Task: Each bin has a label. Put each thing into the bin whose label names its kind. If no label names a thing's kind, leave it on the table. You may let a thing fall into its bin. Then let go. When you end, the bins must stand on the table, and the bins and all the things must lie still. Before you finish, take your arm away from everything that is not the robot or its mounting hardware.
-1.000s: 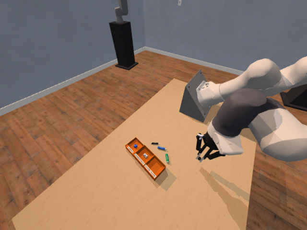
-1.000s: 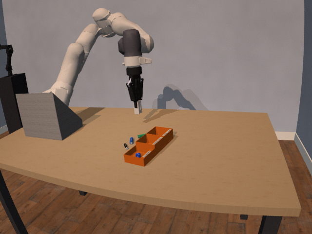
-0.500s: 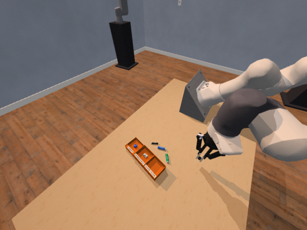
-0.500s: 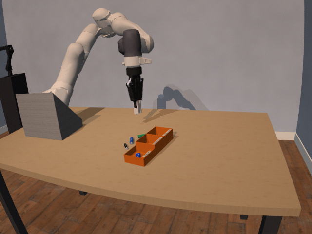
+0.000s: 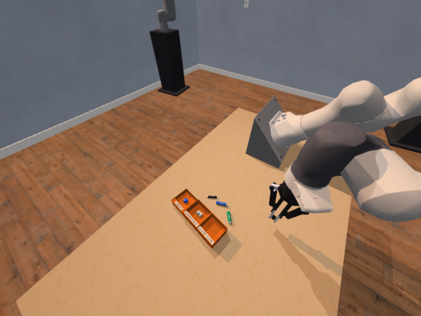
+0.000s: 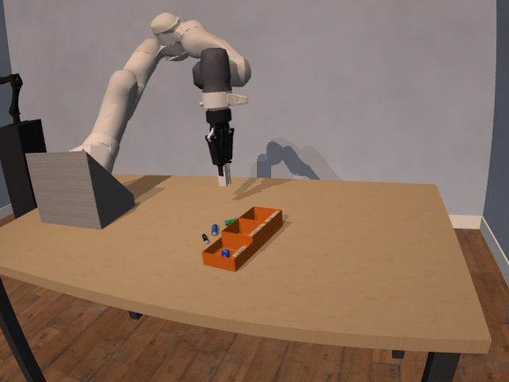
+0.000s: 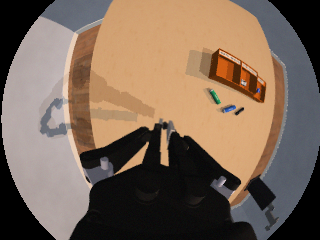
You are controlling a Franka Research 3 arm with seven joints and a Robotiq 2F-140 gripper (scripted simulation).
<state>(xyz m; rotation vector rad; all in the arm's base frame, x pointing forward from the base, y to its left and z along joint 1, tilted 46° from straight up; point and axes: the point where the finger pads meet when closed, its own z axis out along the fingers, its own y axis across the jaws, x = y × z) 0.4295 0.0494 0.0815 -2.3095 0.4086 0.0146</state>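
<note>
My hand is 3 cm above the black piece. From my hand the other things lie so: black cylinder: 26 cm to the right, 9 cm below, 1 cm ahead; green battery: 15 cm to the right, 9 cm below, 6 cm ahead; blue cylinder: 21 cm to the right, 9 cm below, 2 cm ahead.
</note>
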